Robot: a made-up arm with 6 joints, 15 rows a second.
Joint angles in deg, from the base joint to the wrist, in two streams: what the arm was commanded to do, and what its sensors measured. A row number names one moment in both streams.
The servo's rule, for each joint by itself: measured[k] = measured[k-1] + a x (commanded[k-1-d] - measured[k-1]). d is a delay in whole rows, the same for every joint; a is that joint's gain. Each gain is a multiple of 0.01, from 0.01 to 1. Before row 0 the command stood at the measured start. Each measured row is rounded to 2 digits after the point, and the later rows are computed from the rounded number. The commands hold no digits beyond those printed.
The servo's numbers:
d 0
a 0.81 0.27 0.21 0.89 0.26 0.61
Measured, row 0: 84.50 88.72 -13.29 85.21 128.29 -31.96
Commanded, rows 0 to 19: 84.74 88.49 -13.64 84.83 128.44 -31.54; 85.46 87.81 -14.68 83.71 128.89 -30.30; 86.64 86.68 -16.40 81.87 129.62 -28.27; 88.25 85.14 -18.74 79.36 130.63 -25.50; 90.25 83.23 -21.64 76.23 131.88 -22.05; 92.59 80.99 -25.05 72.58 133.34 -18.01; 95.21 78.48 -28.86 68.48 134.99 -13.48; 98.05 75.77 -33.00 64.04 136.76 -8.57; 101.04 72.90 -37.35 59.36 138.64 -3.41; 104.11 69.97 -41.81 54.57 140.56 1.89; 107.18 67.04 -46.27 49.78 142.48 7.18; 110.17 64.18 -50.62 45.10 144.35 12.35; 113.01 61.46 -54.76 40.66 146.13 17.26; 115.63 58.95 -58.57 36.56 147.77 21.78; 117.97 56.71 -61.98 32.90 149.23 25.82; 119.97 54.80 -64.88 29.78 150.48 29.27; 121.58 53.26 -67.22 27.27 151.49 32.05; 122.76 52.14 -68.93 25.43 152.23 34.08; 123.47 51.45 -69.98 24.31 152.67 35.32; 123.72 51.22 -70.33 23.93 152.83 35.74
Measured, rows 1 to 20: 84.69 88.66 -13.36 84.87 128.33 -31.70; 85.31 88.43 -13.64 83.84 128.48 -30.85; 86.39 87.96 -14.22 82.09 128.78 -29.28; 87.90 87.20 -15.17 79.66 129.26 -26.97; 89.80 86.13 -16.53 76.61 129.94 -23.97; 92.06 84.74 -18.32 73.02 130.82 -20.33; 94.61 83.05 -20.53 68.98 131.90 -16.15; 97.40 81.08 -23.15 64.58 133.16 -11.53; 100.35 78.87 -26.13 59.93 134.58 -6.58; 103.40 76.47 -29.42 55.16 136.13 -1.41; 106.46 73.92 -32.96 50.37 137.78 3.83; 109.47 71.29 -36.67 45.68 139.49 9.03; 112.34 68.64 -40.47 41.21 141.22 14.05; 115.00 66.02 -44.27 37.07 142.92 18.77; 117.41 63.51 -47.99 33.36 144.56 23.07; 119.48 61.16 -51.54 30.17 146.10 26.85; 121.18 59.03 -54.83 27.59 147.50 30.02; 122.46 57.17 -57.79 25.67 148.73 32.50; 123.28 55.63 -60.35 24.46 149.75 34.22; 123.64 54.44 -62.45 23.99 150.55 35.15
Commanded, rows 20 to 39: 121.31 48.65 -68.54 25.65 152.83 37.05; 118.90 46.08 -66.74 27.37 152.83 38.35; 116.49 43.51 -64.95 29.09 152.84 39.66; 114.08 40.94 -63.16 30.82 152.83 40.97; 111.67 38.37 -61.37 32.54 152.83 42.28; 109.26 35.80 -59.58 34.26 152.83 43.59; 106.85 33.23 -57.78 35.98 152.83 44.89; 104.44 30.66 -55.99 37.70 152.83 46.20; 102.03 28.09 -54.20 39.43 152.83 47.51; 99.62 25.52 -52.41 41.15 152.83 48.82; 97.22 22.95 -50.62 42.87 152.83 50.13; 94.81 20.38 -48.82 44.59 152.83 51.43; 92.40 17.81 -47.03 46.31 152.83 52.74; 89.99 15.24 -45.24 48.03 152.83 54.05; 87.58 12.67 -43.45 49.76 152.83 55.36; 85.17 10.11 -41.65 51.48 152.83 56.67; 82.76 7.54 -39.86 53.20 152.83 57.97; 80.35 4.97 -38.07 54.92 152.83 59.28; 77.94 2.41 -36.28 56.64 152.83 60.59; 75.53 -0.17 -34.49 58.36 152.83 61.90
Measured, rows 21 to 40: 121.75 52.88 -63.73 25.47 151.14 36.31; 119.44 51.04 -64.36 27.16 151.58 37.55; 117.05 49.01 -64.48 28.88 151.91 38.84; 114.64 46.83 -64.20 30.61 152.15 40.14; 112.23 44.55 -63.61 32.33 152.33 41.45; 109.82 42.19 -62.76 34.05 152.46 42.76; 107.41 39.77 -61.71 35.77 152.56 44.06; 105.00 37.31 -60.51 37.49 152.63 45.37; 102.59 34.82 -59.18 39.22 152.68 46.68; 100.18 32.31 -57.76 40.94 152.72 47.99; 97.78 29.78 -56.26 42.66 152.75 49.30; 95.37 27.24 -54.70 44.38 152.77 50.60; 92.96 24.69 -53.09 46.10 152.79 51.91; 90.55 22.14 -51.44 47.82 152.80 53.22; 88.14 19.58 -49.76 49.55 152.81 54.53; 85.73 17.02 -48.06 51.27 152.82 55.84; 83.32 14.46 -46.34 52.99 152.82 57.14; 80.91 11.90 -44.60 54.71 152.82 58.45; 78.50 9.34 -42.85 56.43 152.82 59.76; 76.09 6.77 -41.09 58.15 152.82 61.07
